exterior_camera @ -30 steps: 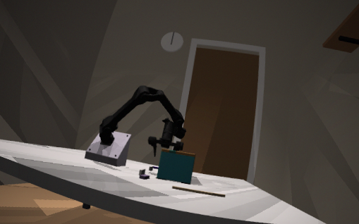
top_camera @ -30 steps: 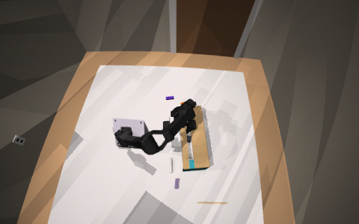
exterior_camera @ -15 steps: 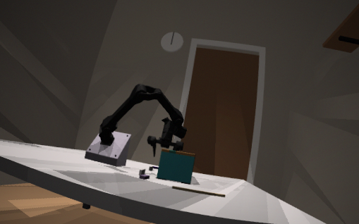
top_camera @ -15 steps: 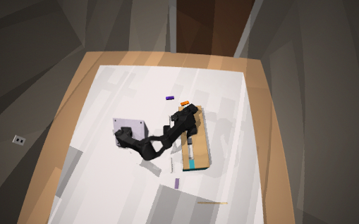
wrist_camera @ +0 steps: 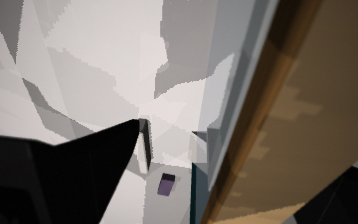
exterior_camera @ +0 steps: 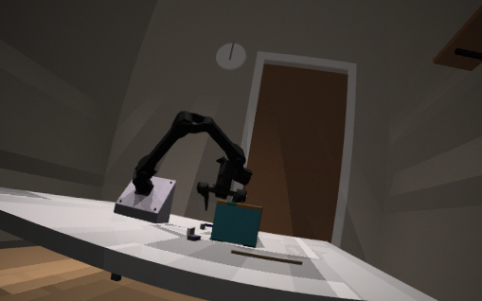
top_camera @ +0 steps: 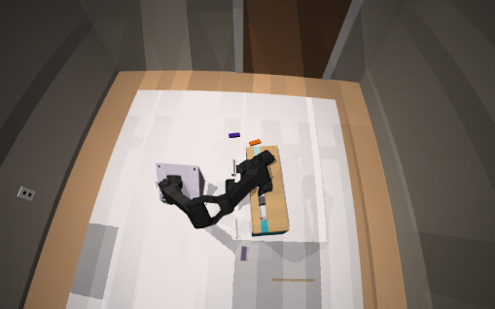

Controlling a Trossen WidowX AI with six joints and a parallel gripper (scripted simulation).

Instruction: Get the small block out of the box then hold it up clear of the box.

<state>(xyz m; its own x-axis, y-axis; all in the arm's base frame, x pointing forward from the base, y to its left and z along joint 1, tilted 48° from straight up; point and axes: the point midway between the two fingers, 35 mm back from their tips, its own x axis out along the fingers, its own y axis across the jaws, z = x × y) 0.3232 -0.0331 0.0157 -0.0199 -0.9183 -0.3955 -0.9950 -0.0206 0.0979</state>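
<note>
My gripper tip is now 6 cm short of the dark grey block and 2 cm to the left of it. From my gripper tip the other things lie so: box: 4 cm to the left, 4 cm ahead, 2 cm below; light purple block: 23 cm to the right, 8 cm below, 1 cm behind; orange block: 32 cm to the left, 8 cm below, 3 cm ahead.
</note>
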